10 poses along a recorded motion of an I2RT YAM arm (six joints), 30 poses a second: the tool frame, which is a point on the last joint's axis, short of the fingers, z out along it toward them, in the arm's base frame.
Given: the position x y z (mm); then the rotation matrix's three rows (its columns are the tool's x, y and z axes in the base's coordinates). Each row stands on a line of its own.
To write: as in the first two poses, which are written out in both.
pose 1, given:
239, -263, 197
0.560, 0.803, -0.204
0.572, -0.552, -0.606
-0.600, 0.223, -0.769
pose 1, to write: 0.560, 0.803, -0.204, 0.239; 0.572, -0.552, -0.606, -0.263; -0.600, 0.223, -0.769, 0.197; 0, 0, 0, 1
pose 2, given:
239, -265, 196
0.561, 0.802, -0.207
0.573, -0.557, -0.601
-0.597, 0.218, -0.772
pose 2, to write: 0.561, 0.802, -0.207, 0.239; 0.573, -0.557, -0.601, -0.265; -0.597, 0.218, -0.772, 0.196; 0, 0, 0, 1
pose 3, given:
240, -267, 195
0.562, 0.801, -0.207
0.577, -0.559, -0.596
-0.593, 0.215, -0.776
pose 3, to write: 0.562, 0.801, -0.207, 0.240; 0.577, -0.559, -0.596, -0.267; -0.593, 0.215, -0.776, 0.195; 0, 0, 0, 1
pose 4, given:
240, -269, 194
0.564, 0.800, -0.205
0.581, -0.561, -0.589
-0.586, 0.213, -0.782
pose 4, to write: 0.564, 0.800, -0.205, 0.240; 0.581, -0.561, -0.589, -0.269; -0.586, 0.213, -0.782, 0.194; 0, 0, 0, 1
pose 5, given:
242, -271, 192
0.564, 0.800, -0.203
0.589, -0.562, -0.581
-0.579, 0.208, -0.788
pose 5, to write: 0.564, 0.800, -0.203, 0.242; 0.589, -0.562, -0.581, -0.271; -0.579, 0.208, -0.788, 0.192; 0, 0, 0, 1
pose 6, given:
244, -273, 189
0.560, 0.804, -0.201
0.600, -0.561, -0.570
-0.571, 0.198, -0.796
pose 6, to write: 0.560, 0.804, -0.201, 0.244; 0.600, -0.561, -0.570, -0.273; -0.571, 0.198, -0.796, 0.189; 0, 0, 0, 1
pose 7, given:
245, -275, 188
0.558, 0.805, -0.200
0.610, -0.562, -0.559
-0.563, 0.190, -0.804
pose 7, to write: 0.558, 0.805, -0.200, 0.245; 0.610, -0.562, -0.559, -0.275; -0.563, 0.190, -0.804, 0.188; 0, 0, 0, 1
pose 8, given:
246, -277, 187
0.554, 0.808, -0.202
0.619, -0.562, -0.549
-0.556, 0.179, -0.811
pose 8, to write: 0.554, 0.808, -0.202, 0.246; 0.619, -0.562, -0.549, -0.277; -0.556, 0.179, -0.811, 0.187; 0, 0, 0, 1
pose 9, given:
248, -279, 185
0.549, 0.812, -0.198
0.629, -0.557, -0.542
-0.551, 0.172, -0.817
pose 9, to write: 0.549, 0.812, -0.198, 0.248; 0.629, -0.557, -0.542, -0.279; -0.551, 0.172, -0.817, 0.185; 0, 0, 0, 1
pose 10, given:
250, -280, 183
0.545, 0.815, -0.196
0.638, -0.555, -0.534
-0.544, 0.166, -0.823
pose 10, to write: 0.545, 0.815, -0.196, 0.250; 0.638, -0.555, -0.534, -0.280; -0.544, 0.166, -0.823, 0.183; 0, 0, 0, 1
